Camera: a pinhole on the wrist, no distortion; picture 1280 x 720 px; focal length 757.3 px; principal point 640.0 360.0 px. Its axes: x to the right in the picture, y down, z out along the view. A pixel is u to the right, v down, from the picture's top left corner.
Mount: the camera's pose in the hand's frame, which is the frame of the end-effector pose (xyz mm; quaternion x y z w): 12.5 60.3 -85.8 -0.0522 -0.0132 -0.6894 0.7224
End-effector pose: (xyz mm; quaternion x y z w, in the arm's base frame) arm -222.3 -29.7 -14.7 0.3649 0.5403 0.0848 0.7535
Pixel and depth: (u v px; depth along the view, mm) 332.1 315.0 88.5
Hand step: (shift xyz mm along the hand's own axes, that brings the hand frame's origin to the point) 10.2 104.1 -0.8
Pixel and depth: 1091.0 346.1 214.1
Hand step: 26.2 -46.7 138.9
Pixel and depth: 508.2 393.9 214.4
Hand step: 31.6 117.9 123.4
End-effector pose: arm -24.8 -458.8 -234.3 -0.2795 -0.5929 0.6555 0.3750
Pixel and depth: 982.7 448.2 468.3
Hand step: 102.1 -104.2 396.0
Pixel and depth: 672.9 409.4 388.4
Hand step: 59.1 81.0 300.4
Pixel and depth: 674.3 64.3 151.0
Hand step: -38.0 65.0 68.3
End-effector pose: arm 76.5 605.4 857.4 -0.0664 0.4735 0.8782 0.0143
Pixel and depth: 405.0 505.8 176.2
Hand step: 53.0 132.7 82.5
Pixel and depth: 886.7 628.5 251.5
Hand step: 118.8 6.3 166.6
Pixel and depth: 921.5 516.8 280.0
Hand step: 90.2 -14.5 198.7
